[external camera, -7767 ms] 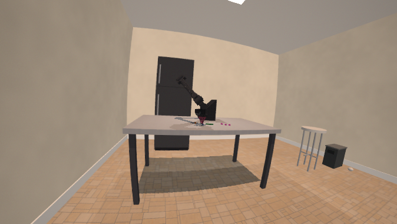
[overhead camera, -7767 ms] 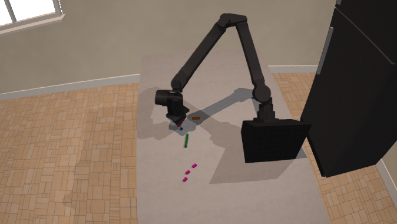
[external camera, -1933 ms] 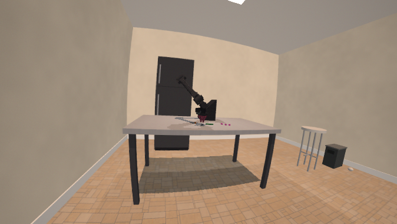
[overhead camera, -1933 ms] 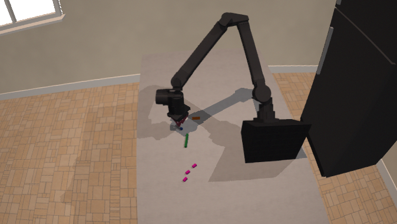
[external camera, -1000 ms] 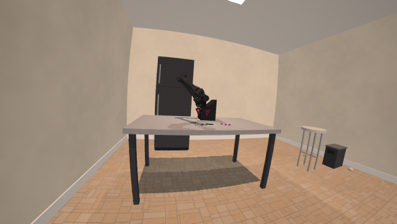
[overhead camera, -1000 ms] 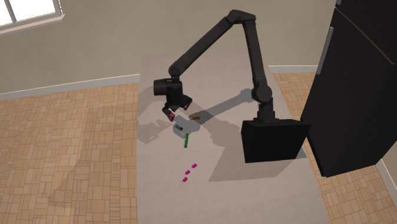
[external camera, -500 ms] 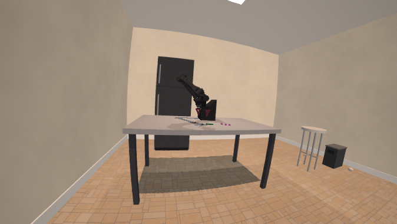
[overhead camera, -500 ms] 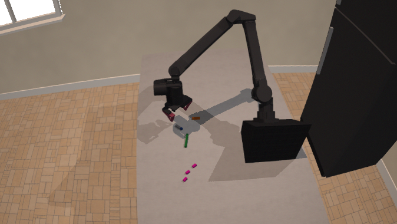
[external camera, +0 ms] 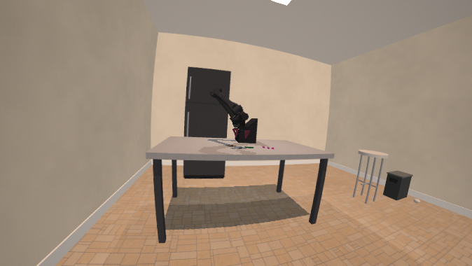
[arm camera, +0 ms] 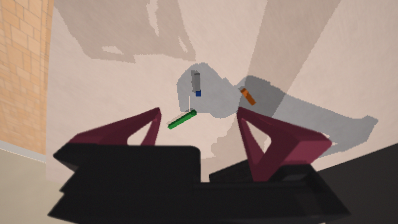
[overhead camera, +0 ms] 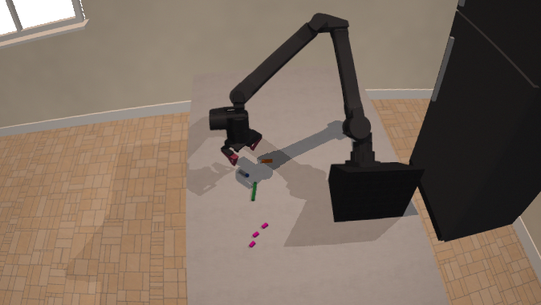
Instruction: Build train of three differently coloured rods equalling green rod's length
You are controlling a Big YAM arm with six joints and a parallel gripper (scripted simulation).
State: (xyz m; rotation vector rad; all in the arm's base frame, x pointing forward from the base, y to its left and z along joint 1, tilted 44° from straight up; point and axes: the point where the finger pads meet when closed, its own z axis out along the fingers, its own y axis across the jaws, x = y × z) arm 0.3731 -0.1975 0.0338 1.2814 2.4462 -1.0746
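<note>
Right now the orange rod is 100 mm behind my hand, 40 mm to the right of it and 90 mm below it. Round my hand: blue rod (10 mm behind, 10 mm to the left, 90 mm below); green rod (20 mm behind, 90 mm to the left, 90 mm below); grey rod (90 mm below).
</note>
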